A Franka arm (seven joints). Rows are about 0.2 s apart.
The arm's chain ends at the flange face. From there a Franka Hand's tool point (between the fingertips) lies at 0.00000 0.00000 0.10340 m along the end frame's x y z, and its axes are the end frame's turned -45 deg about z.
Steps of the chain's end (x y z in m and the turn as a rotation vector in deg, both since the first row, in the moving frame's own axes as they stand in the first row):
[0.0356 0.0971 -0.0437 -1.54 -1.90 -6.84]
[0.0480 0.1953 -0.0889 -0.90 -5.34 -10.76]
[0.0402 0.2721 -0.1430 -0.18 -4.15 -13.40]
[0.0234 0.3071 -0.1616 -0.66 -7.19 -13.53]
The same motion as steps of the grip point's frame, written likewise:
[-0.0479 0.0936 -0.0438 0.25 -2.43 -6.84]
[-0.1126 0.1672 -0.0894 3.14 -4.41 -10.76]
[-0.1700 0.2165 -0.1433 2.81 -3.06 -13.40]
[-0.2115 0.2266 -0.1624 4.62 -5.55 -13.53]

